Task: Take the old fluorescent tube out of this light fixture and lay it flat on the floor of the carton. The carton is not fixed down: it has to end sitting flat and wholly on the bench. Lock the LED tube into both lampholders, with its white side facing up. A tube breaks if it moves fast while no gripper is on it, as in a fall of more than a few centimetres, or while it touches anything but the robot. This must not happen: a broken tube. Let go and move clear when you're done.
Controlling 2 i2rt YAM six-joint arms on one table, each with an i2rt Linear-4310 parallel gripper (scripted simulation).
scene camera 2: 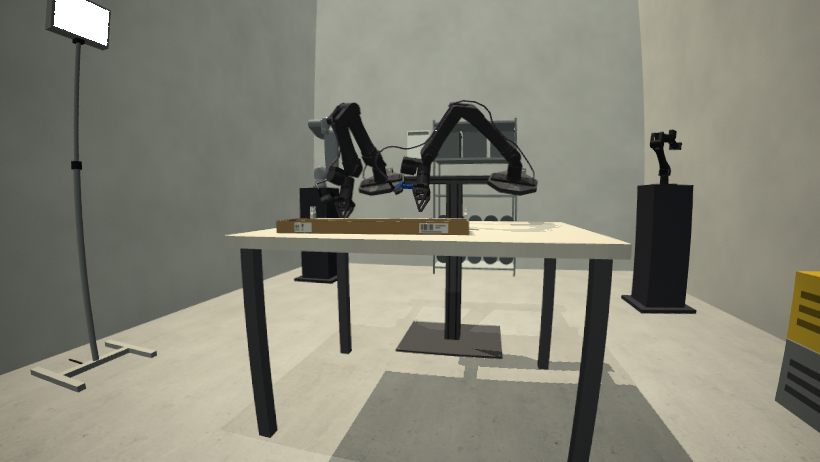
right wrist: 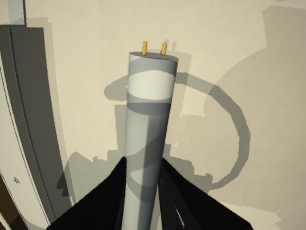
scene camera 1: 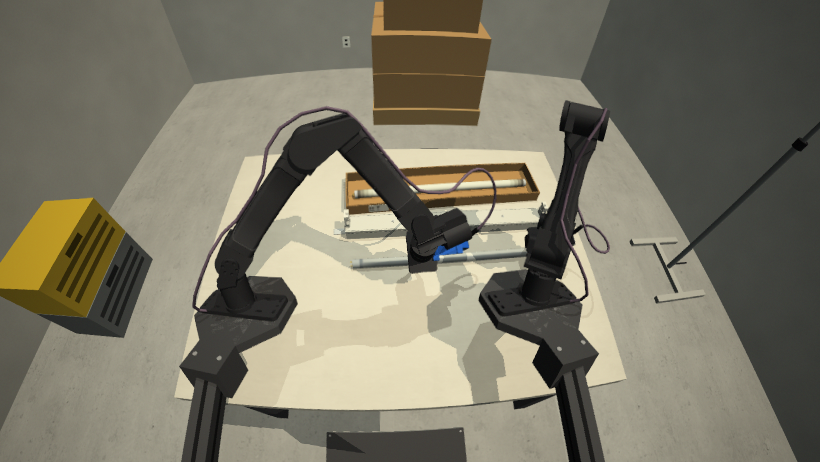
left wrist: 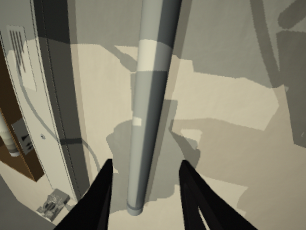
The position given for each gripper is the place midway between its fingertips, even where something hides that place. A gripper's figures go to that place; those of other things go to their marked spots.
Labels:
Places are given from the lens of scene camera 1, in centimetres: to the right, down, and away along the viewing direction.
left gripper (scene camera 1: 419,256): 3, 7, 90
LED tube (scene camera 1: 509,253): 29, 6, 96
white light fixture (scene camera 1: 379,225): -9, -2, 99

